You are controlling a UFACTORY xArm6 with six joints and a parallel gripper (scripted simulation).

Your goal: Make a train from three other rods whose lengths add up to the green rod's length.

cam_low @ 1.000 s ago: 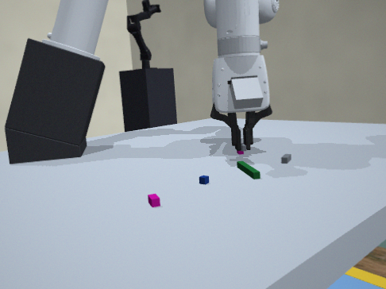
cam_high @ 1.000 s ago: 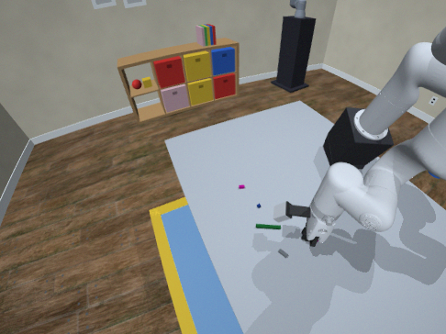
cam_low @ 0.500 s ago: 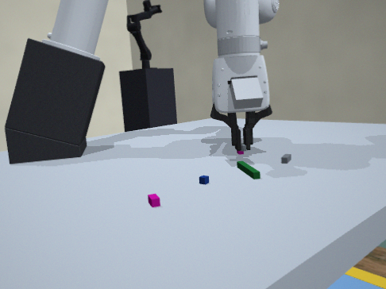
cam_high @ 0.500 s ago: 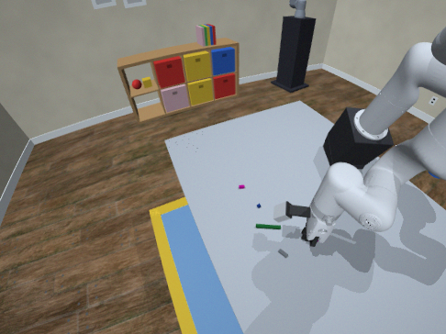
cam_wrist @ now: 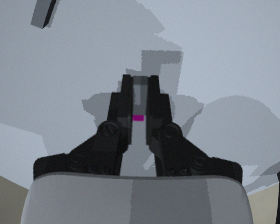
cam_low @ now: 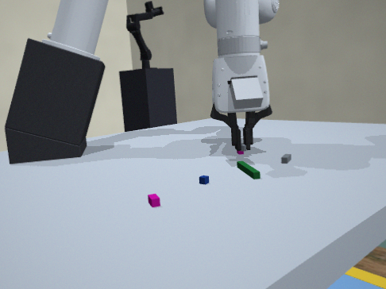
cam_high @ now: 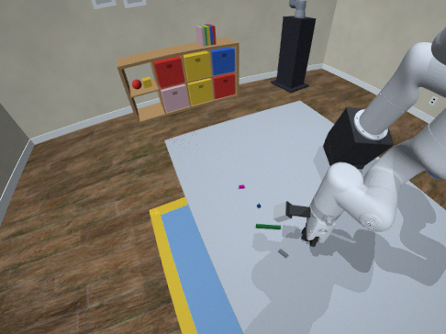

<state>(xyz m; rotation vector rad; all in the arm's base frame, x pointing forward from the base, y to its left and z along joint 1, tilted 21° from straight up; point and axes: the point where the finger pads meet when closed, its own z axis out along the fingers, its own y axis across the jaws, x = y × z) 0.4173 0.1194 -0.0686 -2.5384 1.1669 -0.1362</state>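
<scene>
Right now the green rod is 100 mm to the right of my hand, 70 mm ahead of it and 30 mm below it. From my hand the other things lie so: blue rod: 180 mm to the right, 50 mm ahead, 30 mm below.
</scene>
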